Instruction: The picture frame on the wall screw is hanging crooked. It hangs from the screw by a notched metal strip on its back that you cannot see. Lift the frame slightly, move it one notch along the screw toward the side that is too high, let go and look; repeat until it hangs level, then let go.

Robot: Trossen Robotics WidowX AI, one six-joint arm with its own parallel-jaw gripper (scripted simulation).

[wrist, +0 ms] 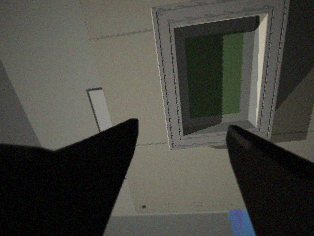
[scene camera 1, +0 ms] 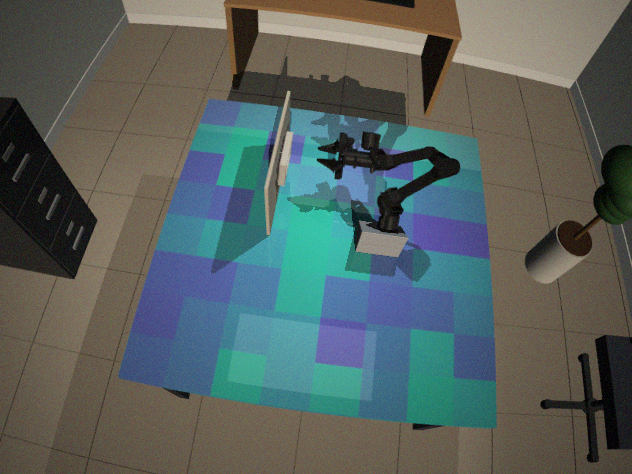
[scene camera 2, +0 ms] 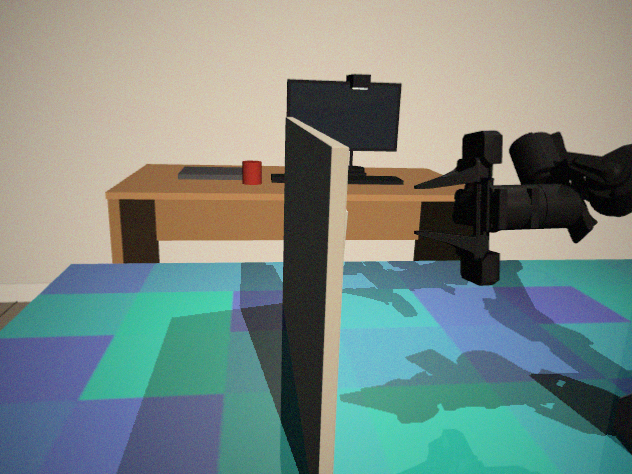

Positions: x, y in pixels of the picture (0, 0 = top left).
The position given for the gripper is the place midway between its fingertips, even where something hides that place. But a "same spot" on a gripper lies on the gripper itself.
gripper: wrist 182, 129; scene camera 1; scene camera 2
same spot on gripper: (scene camera 2: 468, 170) = (scene camera 1: 333, 150)
same spot on beige wall panel: (wrist: 197, 179) = (scene camera 1: 272, 189)
